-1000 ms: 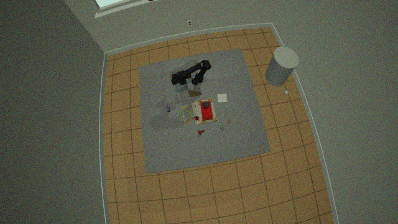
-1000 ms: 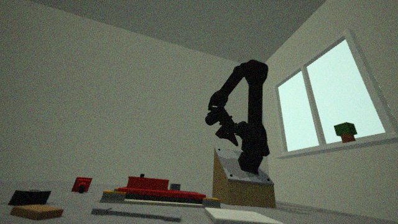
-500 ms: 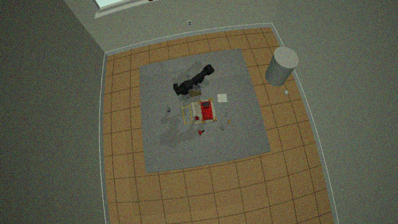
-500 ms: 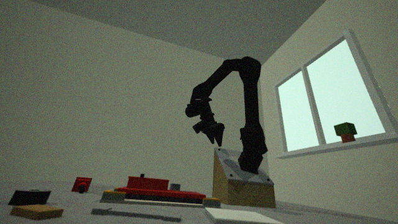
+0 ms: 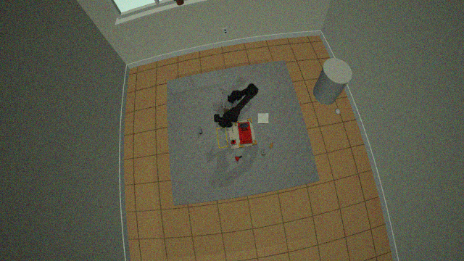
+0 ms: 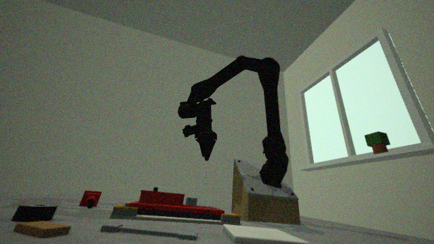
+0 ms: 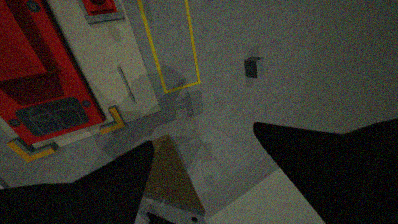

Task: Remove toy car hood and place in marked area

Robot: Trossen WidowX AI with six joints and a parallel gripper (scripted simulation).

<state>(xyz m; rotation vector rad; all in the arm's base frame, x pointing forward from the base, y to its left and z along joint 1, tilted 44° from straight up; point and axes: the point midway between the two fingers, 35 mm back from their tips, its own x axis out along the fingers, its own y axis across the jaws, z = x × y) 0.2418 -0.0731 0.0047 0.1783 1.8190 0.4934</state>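
The red hood lies 100 mm ahead of my gripper tip, 180 mm to the left of it and 140 mm below it. Also, from my gripper tip: tan block 190 mm ahead, 400 mm to the left, 180 mm below; white square plate 70 mm behind, 350 mm to the left, 180 mm below; grey bar 80 mm ahead, 380 mm to the left, 180 mm below.
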